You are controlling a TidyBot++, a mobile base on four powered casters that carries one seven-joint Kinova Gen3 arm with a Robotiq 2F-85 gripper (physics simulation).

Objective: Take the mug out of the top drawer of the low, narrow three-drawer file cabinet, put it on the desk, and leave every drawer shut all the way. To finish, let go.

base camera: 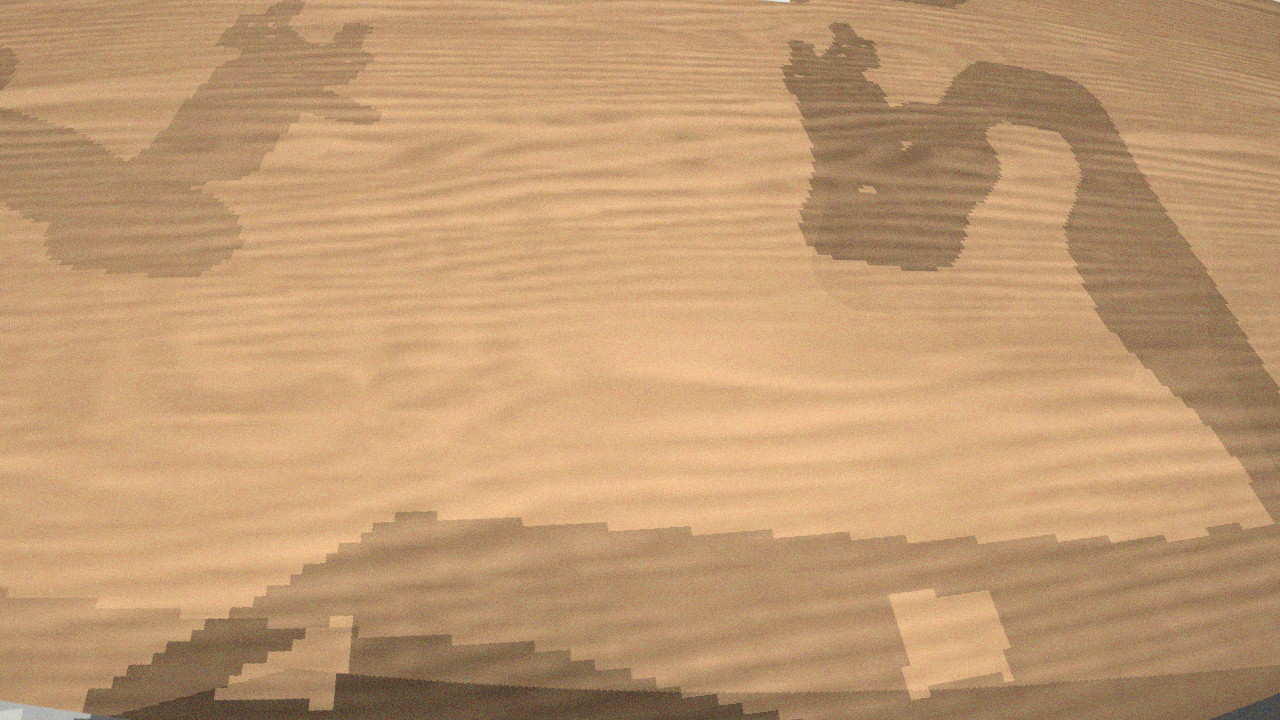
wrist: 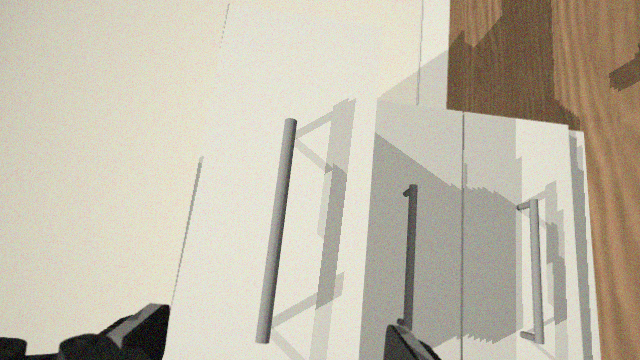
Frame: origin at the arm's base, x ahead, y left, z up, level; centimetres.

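Seen in the pictures: gripper, fingertip midpoint: (wrist: 277, 339).
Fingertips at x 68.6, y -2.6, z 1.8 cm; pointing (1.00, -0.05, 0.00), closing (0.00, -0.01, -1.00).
Observation:
Offsets run from my fingertips to a thing's top centre. "pt": to the spot under its first point. Level surfaces: height alone.
The white three-drawer file cabinet fills much of the wrist view, turned on its side, with its drawer fronts running left to right. The top drawer's front @[dz +8.7, dx +17.6, dy -3.6 cm] (wrist: 235, 210) stands out past the middle drawer's front @[dz -6.8, dx +33.2, dy -1.4 cm] (wrist: 430, 260) and shades it; how far it stands out is hard to tell. Its grey bar handle @[pt dz +1.1, dx +13.1, dy -3.7 cm] (wrist: 276, 230) runs nearly upright in the view. The bottom drawer's front @[dz -22.3, dx +33.2, dy -1.4 cm] (wrist: 492, 280) is further right. My gripper (wrist: 277, 339) is open and empty, its fingertips at the lower edge, either side of the top handle's lower end. The mug and the desk do not show in either view.
The wooden floor @[dz -41.5 cm] (base camera: 581, 358) (wrist: 610, 210) fills the base view and runs along the right of the wrist view. Dark shadows of the arm and gripper (base camera: 895, 197) lie on it at the upper left and right. A pale wall (wrist: 90, 125) is at the wrist view's left.

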